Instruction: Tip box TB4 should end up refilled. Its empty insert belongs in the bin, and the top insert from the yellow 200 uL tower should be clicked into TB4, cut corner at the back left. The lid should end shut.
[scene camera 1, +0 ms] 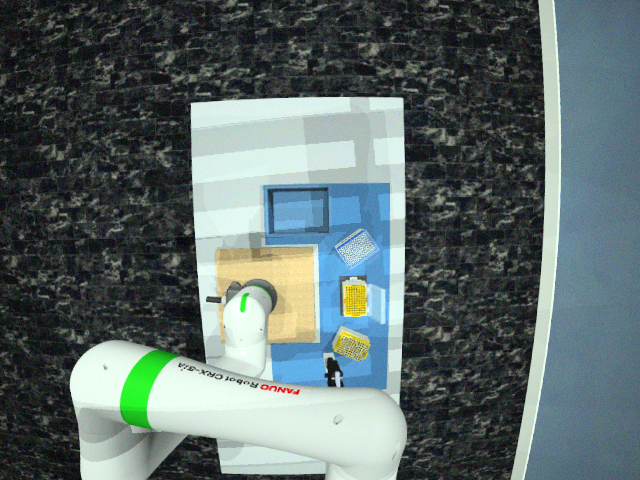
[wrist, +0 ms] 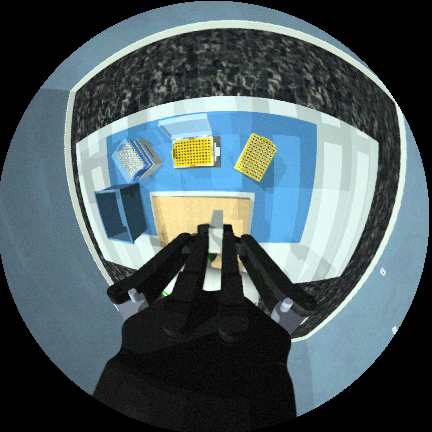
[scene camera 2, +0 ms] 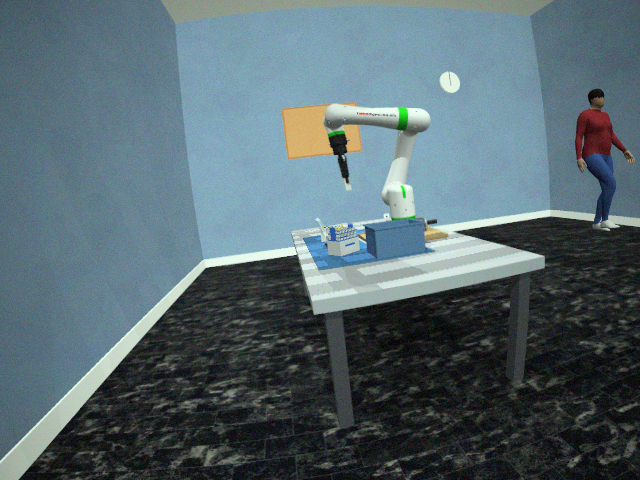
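Observation:
TB4 (scene camera 1: 355,281) (wrist: 216,151) is the middle box on the blue mat. A yellow perforated insert (scene camera 1: 355,300) (wrist: 194,152) sits in it; its cut corner is too small to make out. Its clear lid (scene camera 1: 377,303) (scene camera 2: 319,225) (wrist: 185,125) stands open on the side away from the wooden board. The yellow tower (scene camera 1: 351,345) (wrist: 256,156) stands turned at an angle beside TB4. The blue bin (scene camera 1: 266,211) (scene camera 2: 398,241) (wrist: 134,215) shows no insert inside in scene camera 1. My gripper (scene camera 1: 329,356) (scene camera 2: 347,184) (wrist: 217,218) is shut and empty, high above the table.
A blue-and-white tip tower (scene camera 1: 356,249) (scene camera 2: 343,246) (wrist: 134,159) stands between TB4 and the bin. The wooden board (scene camera 1: 294,320) (wrist: 175,215) lies beside the mat, under the arm's base. A person (scene camera 2: 598,134) stands at the right in scene camera 2, away from the table.

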